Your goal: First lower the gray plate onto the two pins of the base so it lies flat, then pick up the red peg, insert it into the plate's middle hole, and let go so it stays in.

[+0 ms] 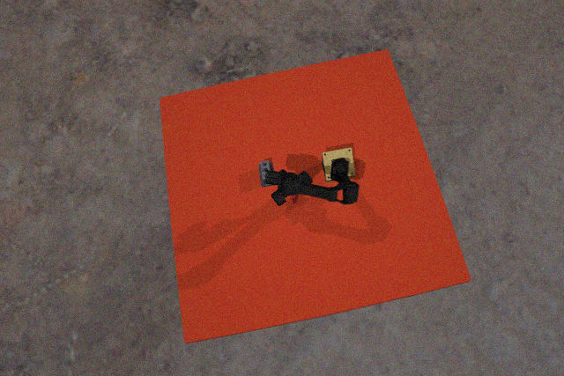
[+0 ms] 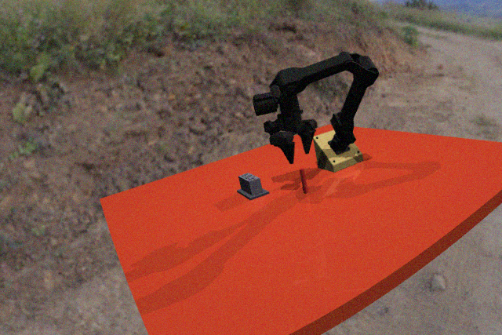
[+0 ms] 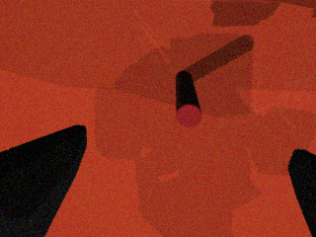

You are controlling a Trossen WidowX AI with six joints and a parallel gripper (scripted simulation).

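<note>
The red peg is 70 mm below my gripper tip. Round my gripper tip: gray plate 170 mm to the right, 110 mm ahead, 70 mm below; then base 170 mm to the right, 110 mm ahead, 100 mm below.
</note>
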